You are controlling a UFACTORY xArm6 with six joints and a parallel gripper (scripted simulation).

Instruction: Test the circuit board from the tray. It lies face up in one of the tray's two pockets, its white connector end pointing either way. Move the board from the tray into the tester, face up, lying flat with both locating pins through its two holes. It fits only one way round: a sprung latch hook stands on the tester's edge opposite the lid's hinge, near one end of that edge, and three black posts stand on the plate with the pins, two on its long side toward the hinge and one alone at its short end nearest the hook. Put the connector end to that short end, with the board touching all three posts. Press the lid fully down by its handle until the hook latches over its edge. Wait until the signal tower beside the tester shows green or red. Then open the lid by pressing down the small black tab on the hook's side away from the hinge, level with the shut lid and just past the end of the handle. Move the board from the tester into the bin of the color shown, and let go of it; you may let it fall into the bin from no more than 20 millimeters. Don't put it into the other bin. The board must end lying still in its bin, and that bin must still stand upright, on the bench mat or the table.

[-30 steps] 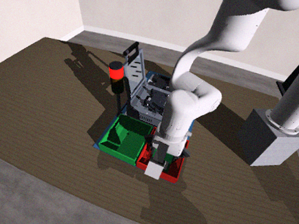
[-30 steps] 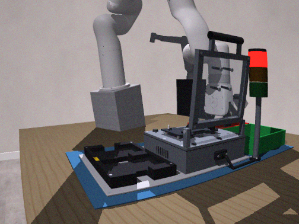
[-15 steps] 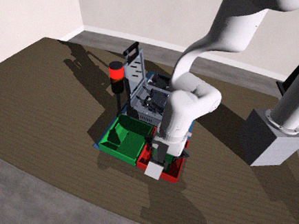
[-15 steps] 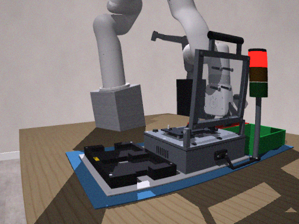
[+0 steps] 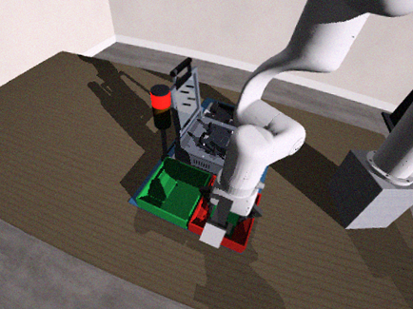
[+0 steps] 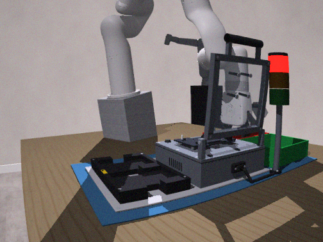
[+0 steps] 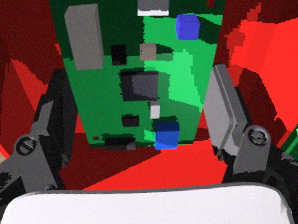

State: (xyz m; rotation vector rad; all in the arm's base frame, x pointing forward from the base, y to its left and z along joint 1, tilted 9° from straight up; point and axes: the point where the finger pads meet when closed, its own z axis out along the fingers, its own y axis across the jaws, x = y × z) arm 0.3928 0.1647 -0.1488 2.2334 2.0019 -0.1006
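My gripper is now 1 cm above the red bin. From my hand the other things lie so: green bin 15 cm ahead, 2 cm to the right, 1 cm below; plate 21 cm to the right, 9 cm ahead, 5 cm above; green circuit board 1 cm below.
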